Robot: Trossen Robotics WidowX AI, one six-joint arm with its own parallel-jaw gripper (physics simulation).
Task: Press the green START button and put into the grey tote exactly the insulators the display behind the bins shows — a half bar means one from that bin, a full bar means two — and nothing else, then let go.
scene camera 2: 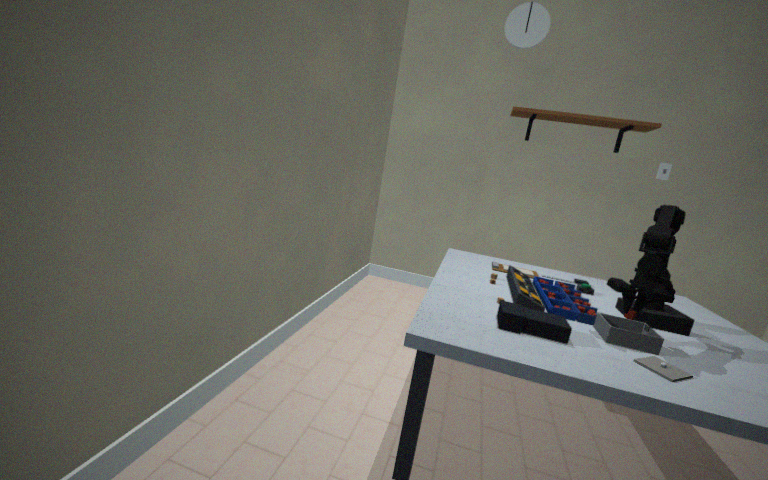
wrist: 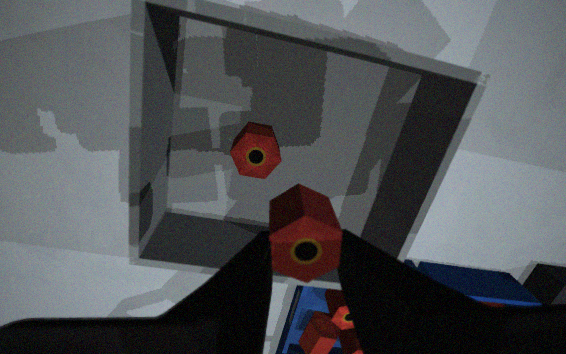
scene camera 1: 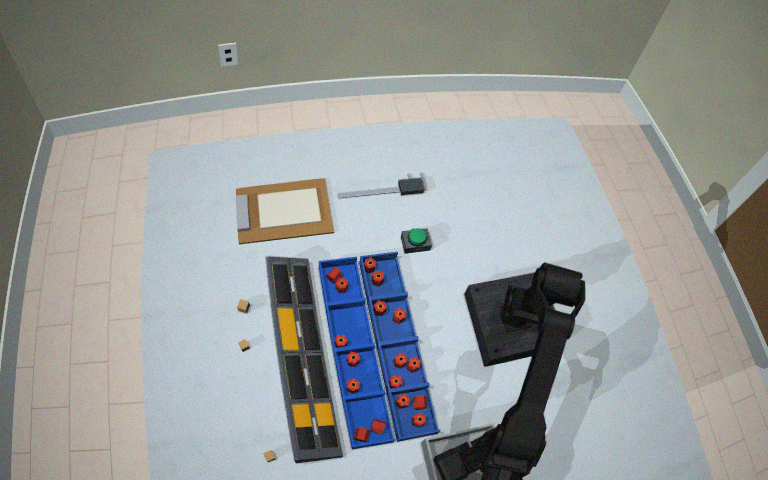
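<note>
My gripper (wrist: 303,241) is shut on a red insulator (wrist: 306,250) (scene camera 2: 630,314) and holds it above the grey tote (scene camera 1: 429,455) (scene camera 2: 628,339) (wrist: 440,160), near one wall in the wrist view. Another red insulator (wrist: 256,156) lies inside the tote. In scene camera 1 the arm hides the fingers and much of the tote. The green START button (scene camera 1: 417,236) (scene camera 2: 585,286) stands beyond the bins. The blue bins (scene camera 1: 346,322) (scene camera 2: 586,318) form two columns of four and hold red insulators. The display (scene camera 1: 318,455) shows a full yellow bar (scene camera 1: 287,328) and two half bars (scene camera 1: 303,414) (scene camera 1: 323,414).
A clipboard (scene camera 1: 288,208) and a caliper-like tool (scene camera 1: 411,185) lie past the bins. Small tan blocks (scene camera 1: 243,305) (scene camera 1: 244,345) (scene camera 1: 269,455) lie beyond the display. A black box (scene camera 2: 532,322) and a flat plate (scene camera 2: 662,369) lie near the table edge by the tote.
</note>
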